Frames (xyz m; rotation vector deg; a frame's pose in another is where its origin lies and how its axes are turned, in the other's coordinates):
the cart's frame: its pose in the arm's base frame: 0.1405 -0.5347 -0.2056 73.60 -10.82 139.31
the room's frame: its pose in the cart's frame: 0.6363 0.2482 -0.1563 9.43 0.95 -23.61
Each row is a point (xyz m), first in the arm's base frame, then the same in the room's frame.
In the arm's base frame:
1: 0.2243 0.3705 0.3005
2: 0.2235 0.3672 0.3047
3: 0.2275 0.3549 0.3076
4: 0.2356 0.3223 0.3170
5: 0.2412 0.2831 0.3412
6: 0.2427 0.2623 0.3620
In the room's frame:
1: 0.3989 -0.9472 0.4193
2: 0.4000 -0.9423 0.4214
3: 0.3929 -0.9333 0.4280
4: 0.3763 -0.9075 0.4445
5: 0.3666 -0.8685 0.4679
6: 0.3676 -0.8435 0.4833

